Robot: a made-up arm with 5 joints. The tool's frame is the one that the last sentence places.
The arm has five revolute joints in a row. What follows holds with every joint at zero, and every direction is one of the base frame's.
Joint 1 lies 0.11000 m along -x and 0.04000 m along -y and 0.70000 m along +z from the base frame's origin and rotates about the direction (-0.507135, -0.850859, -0.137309).
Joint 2 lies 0.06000 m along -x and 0.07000 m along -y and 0.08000 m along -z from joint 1 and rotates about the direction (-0.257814, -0.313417, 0.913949).
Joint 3 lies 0.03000 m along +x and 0.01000 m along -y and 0.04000 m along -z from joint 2 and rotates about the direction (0.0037, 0.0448, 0.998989).
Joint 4 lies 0.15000 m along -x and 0.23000 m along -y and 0.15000 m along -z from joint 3 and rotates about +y.
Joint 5 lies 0.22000 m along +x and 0.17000 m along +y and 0.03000 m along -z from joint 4 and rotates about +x.
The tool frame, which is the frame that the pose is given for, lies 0.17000 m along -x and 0.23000 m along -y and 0.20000 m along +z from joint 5; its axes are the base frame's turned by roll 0.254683, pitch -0.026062 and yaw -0.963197 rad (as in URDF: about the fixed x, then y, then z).
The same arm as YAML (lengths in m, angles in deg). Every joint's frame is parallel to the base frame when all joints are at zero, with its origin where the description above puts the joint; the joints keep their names.
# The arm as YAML. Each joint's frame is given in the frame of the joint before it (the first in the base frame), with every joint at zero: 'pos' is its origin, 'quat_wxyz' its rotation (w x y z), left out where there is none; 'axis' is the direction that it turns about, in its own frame. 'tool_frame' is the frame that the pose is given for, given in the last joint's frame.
length_unit: m
angle_unit: deg
joints:
  - joint: joint 1
    pos: [-0.11, -0.04, 0.7]
    axis: [-0.507092, -0.850886, -0.137298]
  - joint: joint 2
    pos: [-0.06, -0.07, -0.08]
    axis: [-0.257814, -0.313417, 0.913949]
  - joint: joint 3
    pos: [0.03, -0.01, -0.04]
    axis: [0.0037, 0.0448, 0.998989]
  - joint: joint 4
    pos: [-0.15, -0.23, -0.15]
    axis: [0.0, 1.0, 0.0]
  - joint: joint 5
    pos: [0.22, 0.17, -0.03]
    axis: [1.0, 0.0, 0.0]
tool_frame:
  pos: [-0.17, -0.23, 0.2]
  quat_wxyz: [0.879772, 0.106556, -0.070275, -0.45794]

